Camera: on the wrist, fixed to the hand. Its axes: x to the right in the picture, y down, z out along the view.
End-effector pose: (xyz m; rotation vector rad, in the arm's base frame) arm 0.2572 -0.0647 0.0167 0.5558 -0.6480 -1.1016
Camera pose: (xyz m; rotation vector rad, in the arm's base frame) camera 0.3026 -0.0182 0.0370 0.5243 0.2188 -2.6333
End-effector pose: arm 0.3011 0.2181 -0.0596 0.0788 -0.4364 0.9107
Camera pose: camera 0.2493 0.2412 -0.0972 -0.0544 -0.4894 -0.7489
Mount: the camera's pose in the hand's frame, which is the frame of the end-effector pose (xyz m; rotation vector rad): -0.0253 0.0590 -0.0227 -0.5298 -0.0465 -1.5616
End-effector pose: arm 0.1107 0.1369 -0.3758 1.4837 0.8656 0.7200
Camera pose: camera 0.0845 0.1270 -0.3137 0.0869 1.3227 -0.2803
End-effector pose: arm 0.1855 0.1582 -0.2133 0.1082 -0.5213 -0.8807
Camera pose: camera 0.2249 0.2124 -0.2252 -0.0148 -0.1374 -2.5179
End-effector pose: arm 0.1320 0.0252 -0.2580 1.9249 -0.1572 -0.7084
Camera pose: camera 0.1354 0.0264 -0.1900 1.2057 1.4932 -1.5436
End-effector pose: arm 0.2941 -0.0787 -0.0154 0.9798 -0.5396 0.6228
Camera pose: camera 0.2383 -0.0403 -0.0080 0.6366 0.1302 -0.9045
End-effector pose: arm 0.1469 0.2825 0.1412 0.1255 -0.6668 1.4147
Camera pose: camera 0.0995 0.2818 0.0923 0.1911 -0.6745 -0.2697
